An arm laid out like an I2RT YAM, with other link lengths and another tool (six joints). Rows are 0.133 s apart.
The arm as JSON. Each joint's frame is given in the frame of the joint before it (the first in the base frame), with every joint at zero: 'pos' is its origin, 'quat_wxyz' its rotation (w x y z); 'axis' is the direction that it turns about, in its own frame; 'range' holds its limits. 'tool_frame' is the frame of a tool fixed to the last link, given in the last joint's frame.
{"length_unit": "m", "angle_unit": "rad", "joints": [
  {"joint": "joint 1", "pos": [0.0, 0.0, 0.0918], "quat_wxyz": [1.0, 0.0, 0.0, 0.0], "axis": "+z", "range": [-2.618, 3.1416]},
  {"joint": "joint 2", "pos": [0.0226, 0.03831, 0.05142], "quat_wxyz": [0.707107, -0.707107, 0.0, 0.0], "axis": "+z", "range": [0.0, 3.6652]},
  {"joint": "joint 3", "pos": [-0.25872, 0.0, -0.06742], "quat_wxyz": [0.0, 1.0, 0.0, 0.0], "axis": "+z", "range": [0.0, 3.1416]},
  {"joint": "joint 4", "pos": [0.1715, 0.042, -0.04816], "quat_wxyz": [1.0, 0.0, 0.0, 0.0], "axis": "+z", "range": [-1.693, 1.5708]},
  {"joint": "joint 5", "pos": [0.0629, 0.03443, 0.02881], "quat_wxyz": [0.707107, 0.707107, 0.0, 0.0], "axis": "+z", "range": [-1.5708, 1.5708]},
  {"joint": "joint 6", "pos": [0.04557, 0.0, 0.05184], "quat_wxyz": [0.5, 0.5, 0.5, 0.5], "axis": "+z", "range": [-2.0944, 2.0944]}
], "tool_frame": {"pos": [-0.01, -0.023, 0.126], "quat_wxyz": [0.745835, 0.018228, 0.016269, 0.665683]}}
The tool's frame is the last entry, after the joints.
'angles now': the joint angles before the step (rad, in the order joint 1, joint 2, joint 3, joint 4, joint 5, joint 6). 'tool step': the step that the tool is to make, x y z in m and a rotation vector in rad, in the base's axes. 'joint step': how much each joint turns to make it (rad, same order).
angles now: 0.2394, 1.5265, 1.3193, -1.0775, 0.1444, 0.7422
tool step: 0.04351, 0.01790, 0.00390, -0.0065, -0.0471, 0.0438
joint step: 0.0286, 0.1358, 0.1400, 0.0428, 0.0126, -0.0202
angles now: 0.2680, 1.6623, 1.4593, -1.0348, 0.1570, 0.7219
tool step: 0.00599, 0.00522, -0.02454, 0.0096, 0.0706, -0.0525
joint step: 0.0118, 0.0938, 0.0064, 0.0112, -0.0084, 0.0706
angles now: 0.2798, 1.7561, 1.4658, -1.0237, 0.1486, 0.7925
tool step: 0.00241, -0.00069, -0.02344, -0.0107, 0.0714, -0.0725
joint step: 0.0053, 0.0905, 0.0115, -0.0046, 0.0072, 0.0790
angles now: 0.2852, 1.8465, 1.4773, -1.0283, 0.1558, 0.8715
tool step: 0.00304, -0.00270, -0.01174, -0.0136, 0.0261, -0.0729
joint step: 0.0034, 0.0542, 0.0157, -0.0027, 0.0172, 0.0756
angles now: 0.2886, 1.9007, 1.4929, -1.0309, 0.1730, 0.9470
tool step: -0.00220, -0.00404, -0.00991, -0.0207, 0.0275, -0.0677
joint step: 0.0049, 0.0374, 0.0008, -0.0088, 0.0198, 0.0721
